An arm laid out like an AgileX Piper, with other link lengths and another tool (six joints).
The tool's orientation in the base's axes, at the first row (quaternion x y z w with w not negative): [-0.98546, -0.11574, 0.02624, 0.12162]
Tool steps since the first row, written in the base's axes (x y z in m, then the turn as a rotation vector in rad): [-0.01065, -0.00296, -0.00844, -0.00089, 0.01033, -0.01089]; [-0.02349, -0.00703, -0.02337, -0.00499, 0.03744, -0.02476]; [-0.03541, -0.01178, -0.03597, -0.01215, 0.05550, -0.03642]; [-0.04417, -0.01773, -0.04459, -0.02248, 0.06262, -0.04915]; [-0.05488, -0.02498, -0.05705, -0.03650, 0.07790, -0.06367]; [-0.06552, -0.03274, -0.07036, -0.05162, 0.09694, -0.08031]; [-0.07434, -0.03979, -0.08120, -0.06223, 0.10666, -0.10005]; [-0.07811, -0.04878, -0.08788, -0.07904, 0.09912, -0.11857]
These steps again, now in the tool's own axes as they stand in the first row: [-0.01085, 0.00251, 0.00834, 0.00181, -0.00727, 0.01304]; [-0.02393, 0.00717, 0.02288, 0.00451, -0.03035, 0.03314]; [-0.03633, 0.01211, 0.03493, 0.00206, -0.04611, 0.04923]; [-0.04603, 0.01790, 0.04260, -0.00600, -0.05199, 0.06405]; [-0.05785, 0.02542, 0.05383, -0.01570, -0.06595, 0.08281]; [-0.06969, 0.03366, 0.06577, -0.02554, -0.08318, 0.10459]; [-0.07966, 0.04102, 0.07533, -0.03311, -0.08986, 0.12684]; [-0.08528, 0.05031, 0.08000, -0.05078, -0.08192, 0.14437]
